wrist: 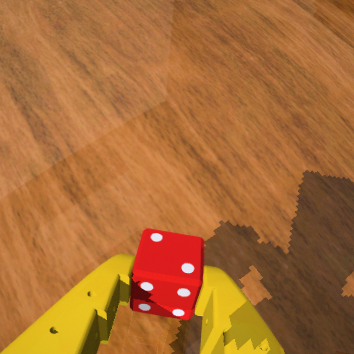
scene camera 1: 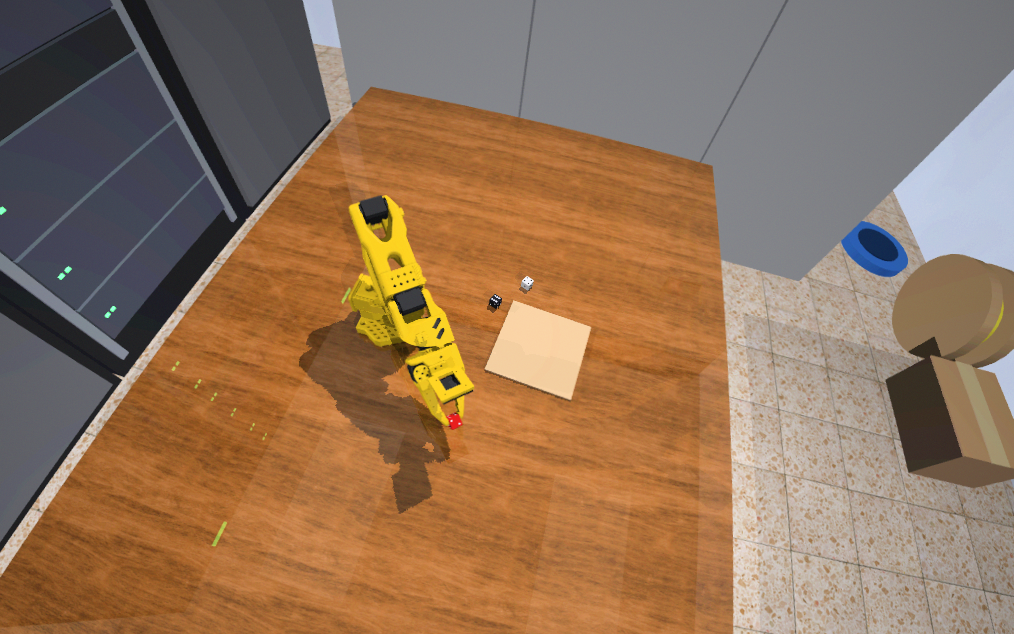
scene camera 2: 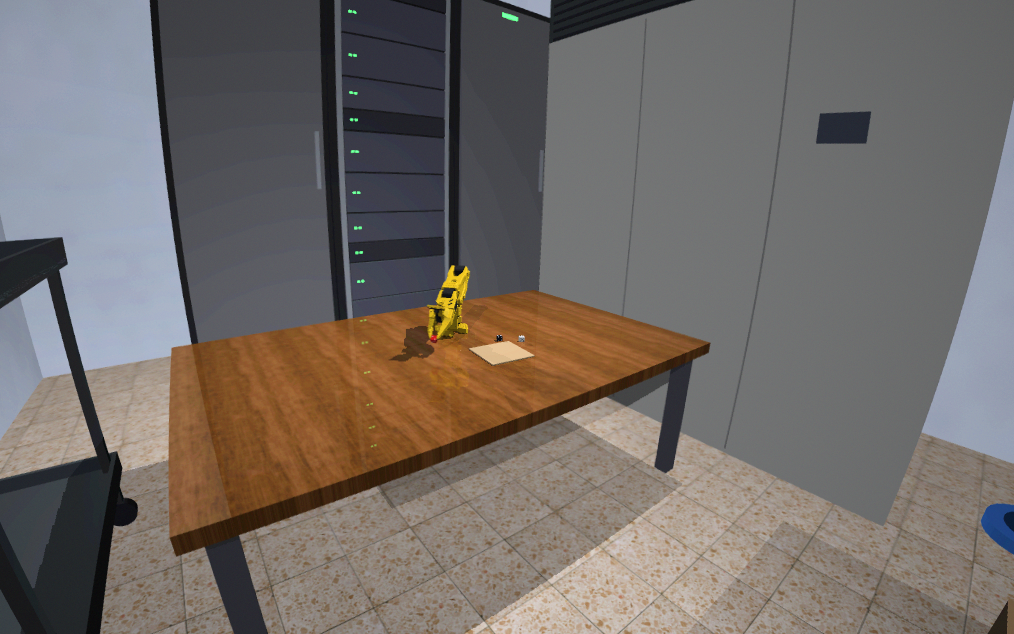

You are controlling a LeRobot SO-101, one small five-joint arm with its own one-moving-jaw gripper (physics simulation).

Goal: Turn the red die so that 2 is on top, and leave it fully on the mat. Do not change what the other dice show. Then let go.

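Places are measured from the arm's base along level axes (x left, y back, z up), in centimetres.
Where they show: hand, tool point: [wrist: 133, 274] [scene camera 1: 458, 415] [scene camera 2: 436, 337]; arm's base, link origin: [scene camera 1: 402, 320] [scene camera 2: 455, 333].
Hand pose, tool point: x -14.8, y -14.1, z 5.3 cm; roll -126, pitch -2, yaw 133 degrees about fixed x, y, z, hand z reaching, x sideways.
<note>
Things, the pixels of their top centre, and the offset from my tool point. Level surfaces: height alone.
- red die, top centre: [wrist: 169, 270] [scene camera 1: 453, 418] [scene camera 2: 434, 335] dy +0.4, dx -0.7, dz +0.6 cm
- square beige mat, top centre: [scene camera 1: 540, 347] [scene camera 2: 501, 351] dy -8.8, dx +16.3, dz -5.0 cm
- black die, top centre: [scene camera 1: 495, 298] [scene camera 2: 499, 335] dy +0.4, dx +22.5, dz -3.7 cm
- white die, top centre: [scene camera 1: 527, 280] [scene camera 2: 521, 336] dy -4.0, dx +28.0, dz -3.7 cm
- wooden table, surface height: dz -5.3 cm
The red die [scene camera 1: 454, 420] [scene camera 2: 433, 339] [wrist: 168, 272] is pressed between the two yellow jaws of my gripper [scene camera 1: 453, 420] [scene camera 2: 432, 337] [wrist: 167, 286], which is shut on it. In the wrist view the die's far face shows two pips and the face nearer the camera shows four. It is held off the mat, over the wooden table; its exact height is hard to tell. The square beige mat [scene camera 1: 538, 349] [scene camera 2: 501, 352] lies to the right of the gripper in scene camera 1. My gripper is apart from the mat.
A black die [scene camera 1: 495, 301] [scene camera 2: 499, 338] and a white die [scene camera 1: 527, 283] [scene camera 2: 521, 338] stand on the wooden table [scene camera 1: 598, 508] [scene camera 2: 321, 418], just beyond the mat's back edge. The arm's shadow falls on the table left of the gripper in scene camera 1.
</note>
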